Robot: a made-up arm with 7 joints.
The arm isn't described. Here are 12 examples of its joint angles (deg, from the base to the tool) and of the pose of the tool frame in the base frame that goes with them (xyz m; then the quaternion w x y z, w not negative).
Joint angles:
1: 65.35 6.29 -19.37 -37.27 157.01 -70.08 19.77
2: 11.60 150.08 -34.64 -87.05 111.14 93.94 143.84
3: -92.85 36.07 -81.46 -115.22 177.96 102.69 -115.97
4: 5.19 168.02 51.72 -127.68 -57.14 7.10 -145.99
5: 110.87 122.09 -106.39 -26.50 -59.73 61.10 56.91
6: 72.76 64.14 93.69 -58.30 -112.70 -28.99 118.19
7: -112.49 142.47 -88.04 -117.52 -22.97 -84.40 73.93
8: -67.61 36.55 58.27 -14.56 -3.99 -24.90 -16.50
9: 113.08 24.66 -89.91 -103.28 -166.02 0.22 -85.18
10: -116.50 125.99 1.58 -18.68 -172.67 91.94 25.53
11: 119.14 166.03 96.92 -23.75 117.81 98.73 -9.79
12: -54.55 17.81 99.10 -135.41 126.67 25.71 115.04
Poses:
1: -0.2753 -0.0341 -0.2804 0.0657 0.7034 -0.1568 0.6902
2: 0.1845 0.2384 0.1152 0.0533 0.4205 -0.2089 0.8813
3: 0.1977 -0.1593 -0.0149 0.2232 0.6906 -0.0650 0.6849
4: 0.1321 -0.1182 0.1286 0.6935 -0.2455 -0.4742 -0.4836
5: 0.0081 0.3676 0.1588 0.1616 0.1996 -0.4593 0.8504
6: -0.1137 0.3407 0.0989 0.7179 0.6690 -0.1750 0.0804
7: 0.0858 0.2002 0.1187 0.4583 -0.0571 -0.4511 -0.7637
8: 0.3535 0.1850 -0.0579 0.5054 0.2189 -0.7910 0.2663
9: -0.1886 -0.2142 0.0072 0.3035 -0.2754 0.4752 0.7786
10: -0.1276 0.3567 0.1368 0.1058 -0.6925 -0.5777 -0.4189
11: 0.3282 0.2041 -0.1088 0.9615 -0.1279 0.2255 0.0913
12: 0.0623 0.1849 -0.0158 0.1530 0.9540 0.0612 0.2505
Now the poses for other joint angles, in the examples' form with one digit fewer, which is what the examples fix.
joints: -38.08 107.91 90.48 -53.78 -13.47 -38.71 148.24
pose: -0.095 0.285 0.230 0.168 0.427 0.852 0.254
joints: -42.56 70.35 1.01 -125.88 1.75 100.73 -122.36
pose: 0.190 0.060 0.104 0.301 0.705 0.222 -0.603
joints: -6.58 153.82 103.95 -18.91 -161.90 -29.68 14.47
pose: -0.052 0.121 0.380 0.242 0.905 0.315 -0.151
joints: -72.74 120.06 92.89 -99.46 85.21 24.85 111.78
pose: -0.239 0.129 0.114 0.059 0.668 0.545 0.502
